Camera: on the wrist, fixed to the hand. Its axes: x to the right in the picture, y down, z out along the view.
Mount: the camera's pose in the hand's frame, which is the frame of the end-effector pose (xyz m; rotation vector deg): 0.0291 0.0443 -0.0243 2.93 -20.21 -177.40
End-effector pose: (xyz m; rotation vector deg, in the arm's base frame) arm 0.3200 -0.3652 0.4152 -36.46 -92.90 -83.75
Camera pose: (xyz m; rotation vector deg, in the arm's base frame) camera 0.3472 -0.3850 0.4628 -75.76 41.43 50.32
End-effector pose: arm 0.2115 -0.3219 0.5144 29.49 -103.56 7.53
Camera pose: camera 0.2088 -0.2818 0.5567 -139.63 -25.50 105.38
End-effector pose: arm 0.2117 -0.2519 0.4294 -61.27 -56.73 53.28
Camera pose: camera 0.2377 -0.2208 0.3875 71.03 -79.21 -85.04
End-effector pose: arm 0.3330 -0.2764 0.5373 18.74 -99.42 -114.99
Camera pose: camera 0.3276 -0.3159 0.5798 -67.68 -8.88 29.88
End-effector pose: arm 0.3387 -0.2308 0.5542 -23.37 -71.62 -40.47
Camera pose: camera 0.3906 -0.2218 0.5792 -79.06 41.10 103.28
